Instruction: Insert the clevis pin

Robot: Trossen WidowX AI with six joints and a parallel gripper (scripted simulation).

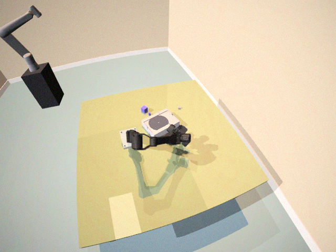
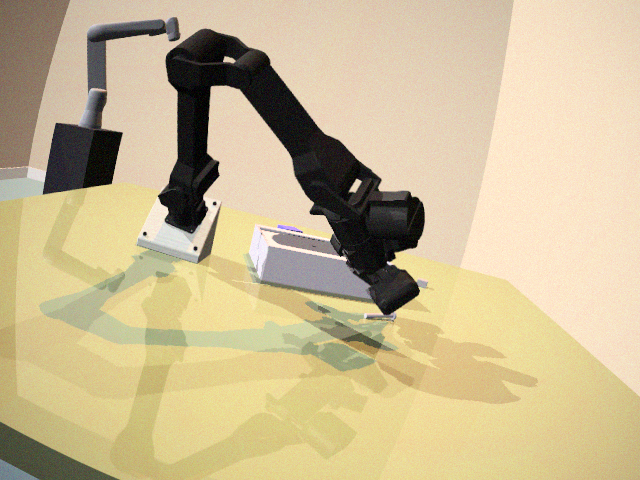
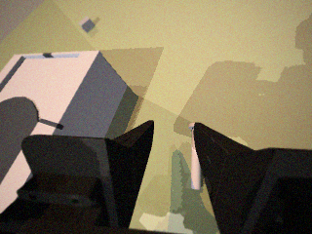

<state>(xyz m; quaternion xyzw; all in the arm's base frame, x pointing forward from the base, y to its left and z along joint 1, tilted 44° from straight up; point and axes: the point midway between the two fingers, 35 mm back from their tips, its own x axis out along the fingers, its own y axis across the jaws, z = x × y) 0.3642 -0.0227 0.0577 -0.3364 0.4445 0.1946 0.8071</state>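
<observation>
Now: the steel clevis pin 1 cm behind my gripper tip, 2 cm to the right of it and 3 cm below it. From my gripper tip the other things lie so: purple cube: 24 cm behind, 35 cm to the left, 1 cm below; aluminium disc: 15 cm behind, 13 cm to the left, 2 cm above; rimmed steel tray: 13 cm behind, 14 cm to the left, 1 cm above.
</observation>
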